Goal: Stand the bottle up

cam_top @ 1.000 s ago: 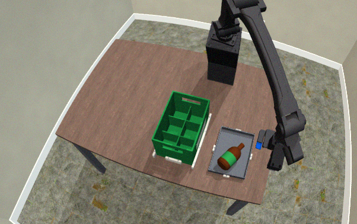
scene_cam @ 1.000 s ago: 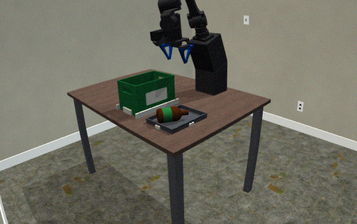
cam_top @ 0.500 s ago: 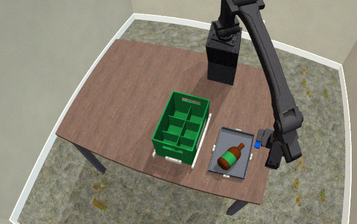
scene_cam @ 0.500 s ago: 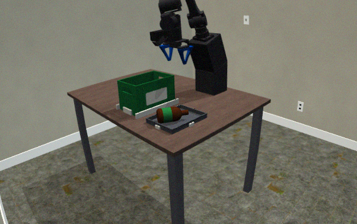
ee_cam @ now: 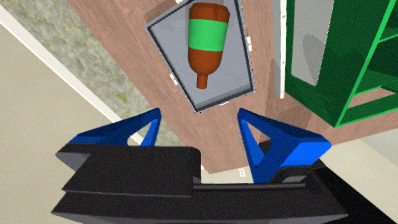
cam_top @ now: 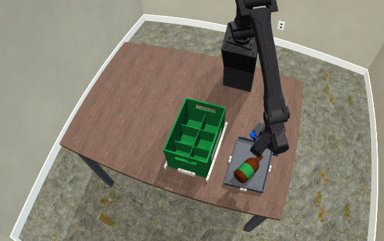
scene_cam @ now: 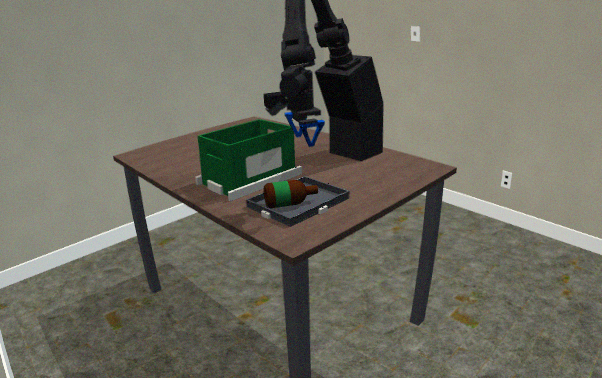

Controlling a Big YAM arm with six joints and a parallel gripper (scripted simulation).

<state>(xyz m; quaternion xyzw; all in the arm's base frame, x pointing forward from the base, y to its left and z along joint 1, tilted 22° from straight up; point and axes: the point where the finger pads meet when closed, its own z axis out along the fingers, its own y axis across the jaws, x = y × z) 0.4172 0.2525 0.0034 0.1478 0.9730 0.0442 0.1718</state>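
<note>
The bottle lies 30 mm ahead of my hand, 30 mm to the right of it and 160 mm below it. Round my hand: tray (10 mm ahead, 30 mm to the right, 190 mm below); green crate (20 mm ahead, 300 mm to the right, 120 mm below).
</note>
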